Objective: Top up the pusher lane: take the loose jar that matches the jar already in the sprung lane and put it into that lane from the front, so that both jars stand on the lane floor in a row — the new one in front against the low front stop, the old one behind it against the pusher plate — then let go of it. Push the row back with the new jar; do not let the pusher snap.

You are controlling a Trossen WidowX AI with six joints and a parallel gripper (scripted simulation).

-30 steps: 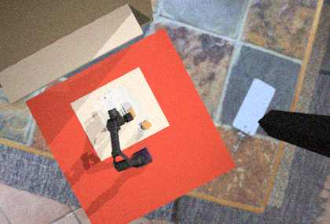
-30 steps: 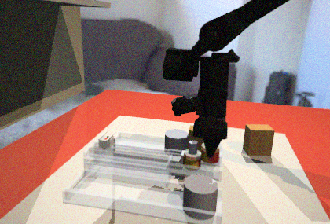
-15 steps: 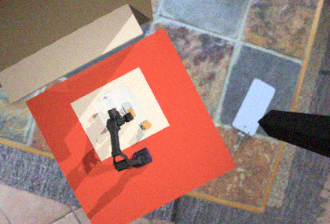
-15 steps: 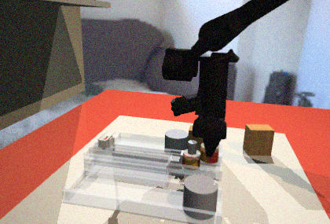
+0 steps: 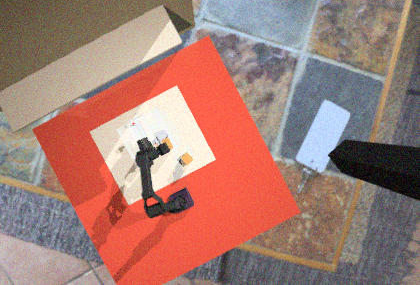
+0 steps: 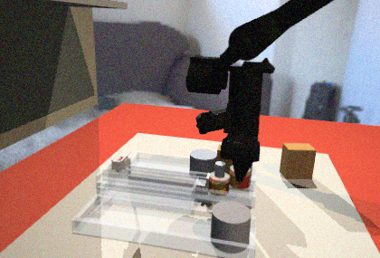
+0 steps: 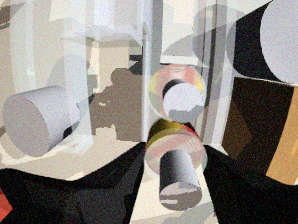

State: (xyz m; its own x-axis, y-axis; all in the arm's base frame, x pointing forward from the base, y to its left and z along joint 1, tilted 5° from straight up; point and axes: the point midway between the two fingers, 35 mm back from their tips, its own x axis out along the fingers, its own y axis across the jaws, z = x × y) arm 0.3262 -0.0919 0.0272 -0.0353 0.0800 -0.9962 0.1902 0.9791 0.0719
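Now: the clear sprung lane 14 cm ahead of my gripper tip and 3 cm below it. From my gripper tip the other things lie so: pusher plate (15 cm ahead); then brown box (15 cm behind, 12 cm to the right, 2 cm below).
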